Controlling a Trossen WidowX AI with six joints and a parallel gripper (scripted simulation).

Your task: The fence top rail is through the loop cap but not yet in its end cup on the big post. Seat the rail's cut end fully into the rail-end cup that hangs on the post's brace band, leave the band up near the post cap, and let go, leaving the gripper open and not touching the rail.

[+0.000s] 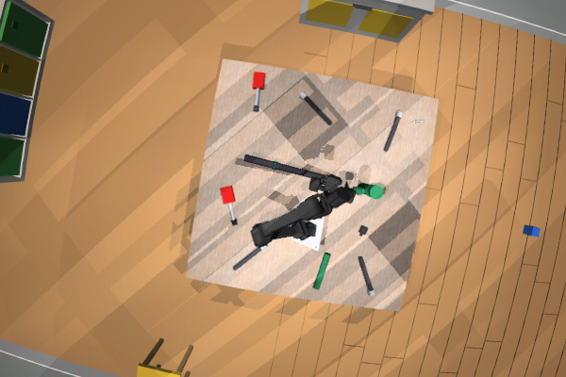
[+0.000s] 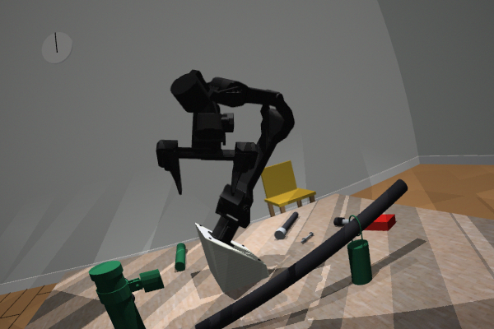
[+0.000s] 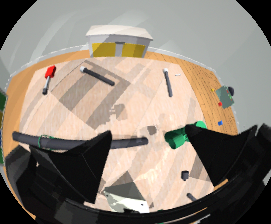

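Right now the green rail-end cup is 16 cm to the right of my gripper tip, 15 cm below it and 5 cm behind it. Round my gripper tip: green tube (54 cm behind, 28 cm below, 4 cm to the right); then short post (28 cm to the left, 19 cm below, 3 cm ahead).
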